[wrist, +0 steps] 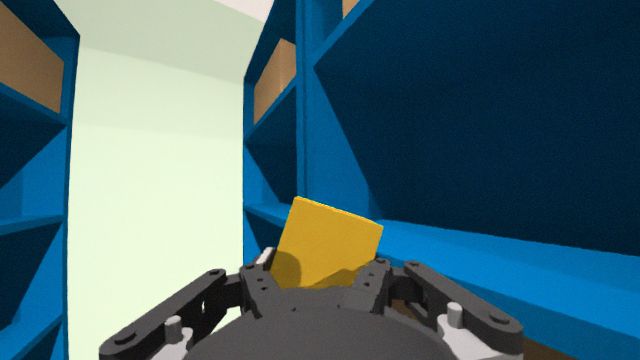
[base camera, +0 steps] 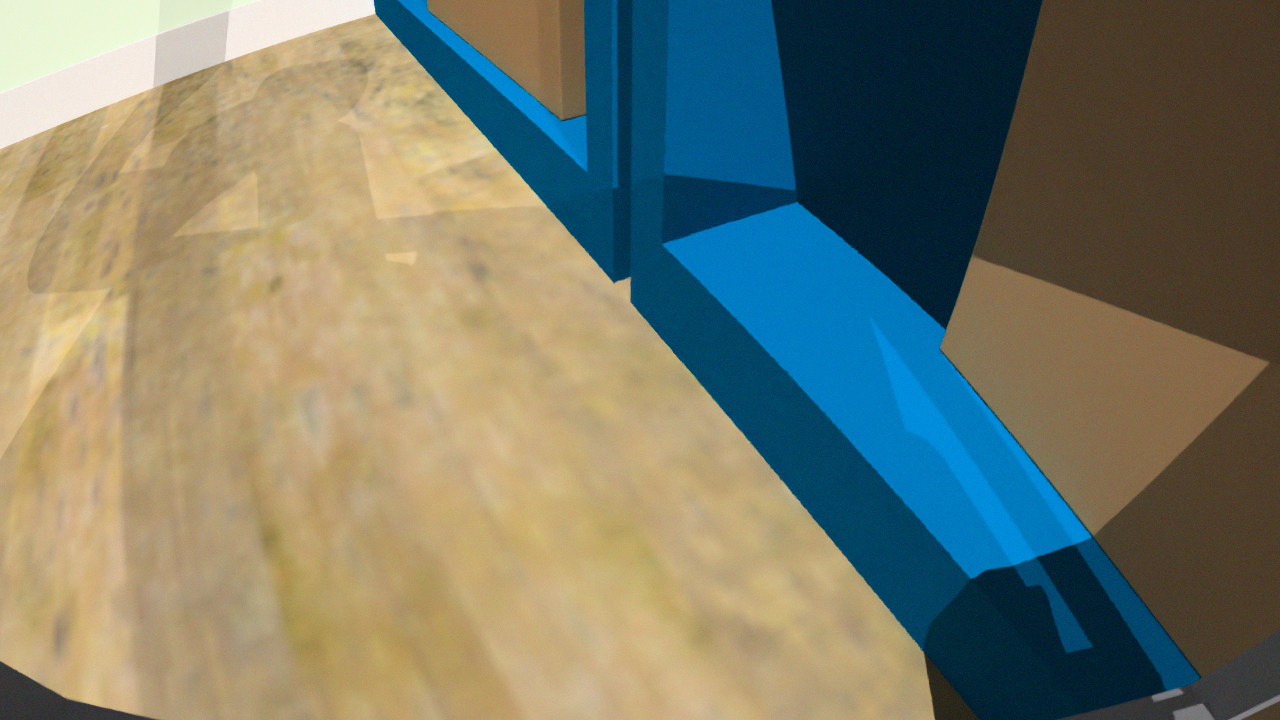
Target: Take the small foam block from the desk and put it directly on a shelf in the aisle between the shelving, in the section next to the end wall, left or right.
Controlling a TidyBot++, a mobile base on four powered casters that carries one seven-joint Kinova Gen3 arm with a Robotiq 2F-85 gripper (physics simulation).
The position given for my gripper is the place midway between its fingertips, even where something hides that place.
Labels:
my gripper: wrist 315, 256; not seen in the base camera view (out of frame)
yellow foam block: wrist 321, 246; not seen in the base camera view (out of frame)

